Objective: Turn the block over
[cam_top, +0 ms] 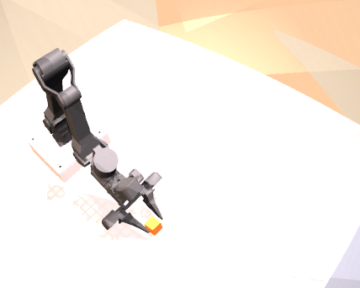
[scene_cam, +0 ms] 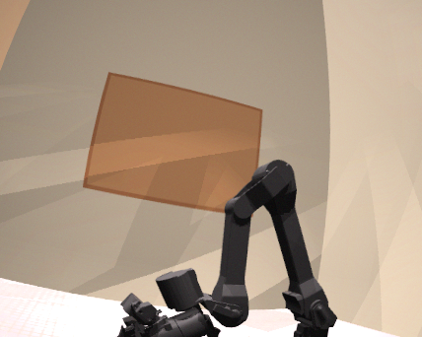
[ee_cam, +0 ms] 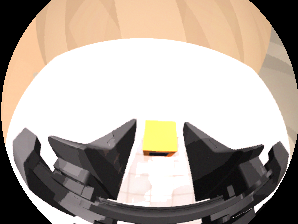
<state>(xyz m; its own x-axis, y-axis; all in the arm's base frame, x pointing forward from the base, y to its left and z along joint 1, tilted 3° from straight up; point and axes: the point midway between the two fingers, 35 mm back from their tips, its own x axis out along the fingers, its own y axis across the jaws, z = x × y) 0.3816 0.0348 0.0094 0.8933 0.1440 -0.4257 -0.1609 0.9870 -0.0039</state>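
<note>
My gripper tip is 2 cm past the orange block and 1 cm above it.
</note>
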